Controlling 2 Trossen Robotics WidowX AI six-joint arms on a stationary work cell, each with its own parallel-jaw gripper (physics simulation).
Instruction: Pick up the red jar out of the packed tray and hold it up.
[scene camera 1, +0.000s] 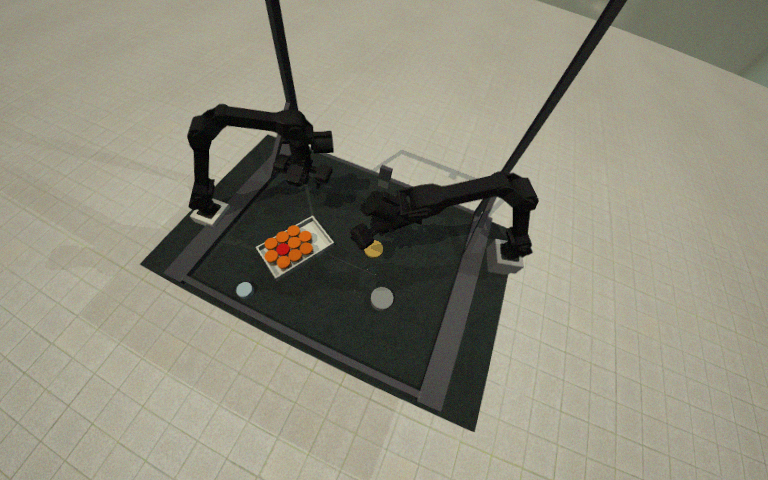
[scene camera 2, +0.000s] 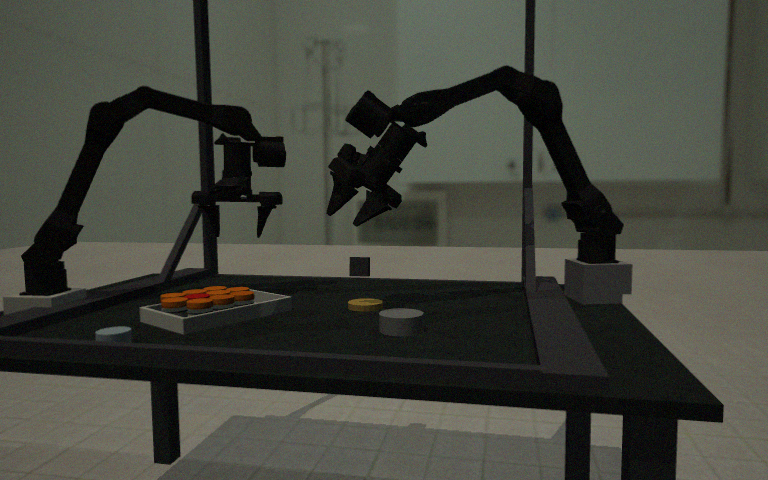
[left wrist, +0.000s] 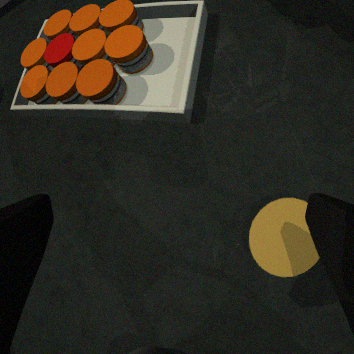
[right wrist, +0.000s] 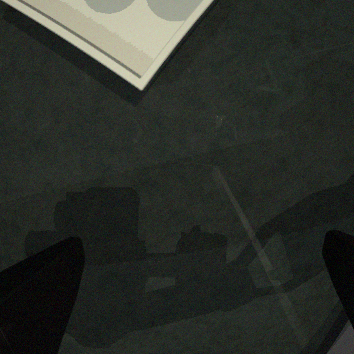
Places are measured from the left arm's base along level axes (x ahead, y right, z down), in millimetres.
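Where they show: left gripper, fingertip midpoint: (scene camera 2: 341, 220) (left wrist: 181, 207); right gripper, fingertip midpoint: (scene camera 1: 306, 185) (scene camera 2: 238, 237) (right wrist: 208, 249); left arm's base, origin of the base link: (scene camera 1: 509, 252) (scene camera 2: 597, 261); right arm's base, origin of the base link: (scene camera 1: 209, 210) (scene camera 2: 46, 292).
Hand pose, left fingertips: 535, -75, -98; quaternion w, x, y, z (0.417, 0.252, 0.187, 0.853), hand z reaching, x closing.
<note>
Things, the pixels of their centre, and the offset from my left fingertips, as dx, dy, dz.
- red jar, body centre: (left wrist: 67, 55) (scene camera 2: 197, 307) (scene camera 1: 284, 251) +265, -40, +154
- white tray, body centre: (left wrist: 106, 63) (scene camera 2: 219, 316) (scene camera 1: 296, 248) +234, -7, +180
- yellow disc, body centre: (left wrist: 286, 236) (scene camera 2: 365, 304) (scene camera 1: 373, 249) -44, +39, +173
- grey cylinder, body centre: (scene camera 2: 401, 321) (scene camera 1: 381, 299) -99, -148, +164
- pale blue round thing, body centre: (scene camera 2: 113, 338) (scene camera 1: 245, 290) +351, -196, +167
The red jar (scene camera 1: 282, 249) (scene camera 2: 197, 296) (left wrist: 59, 48) stands among several orange-lidded jars in the white tray (scene camera 1: 323, 229) (scene camera 2: 237, 314) (left wrist: 167, 82) (right wrist: 125, 35). Orange jars surround it closely, and its sides are hidden. Its tray's vacant end shows in both wrist views. My right gripper (scene camera 1: 300, 172) (scene camera 2: 238, 236) (right wrist: 208, 249) is open and empty, pointing down, high above the table behind the tray. The red jar does not show in the right wrist view. My left gripper (scene camera 1: 362, 223) (scene camera 2: 343, 219) (left wrist: 181, 207) is open and empty, tilted, high above the table to the right of the tray.
A yellow disc (scene camera 1: 373, 249) (scene camera 2: 365, 305) (left wrist: 280, 237) lies below the left gripper. A grey cylinder (scene camera 1: 381, 298) (scene camera 2: 400, 322) stands nearer the front. A pale blue round thing (scene camera 1: 244, 289) (scene camera 2: 113, 333) is at the front left. Upright posts (scene camera 1: 281, 56) (scene camera 1: 557, 93) rise beside the table.
</note>
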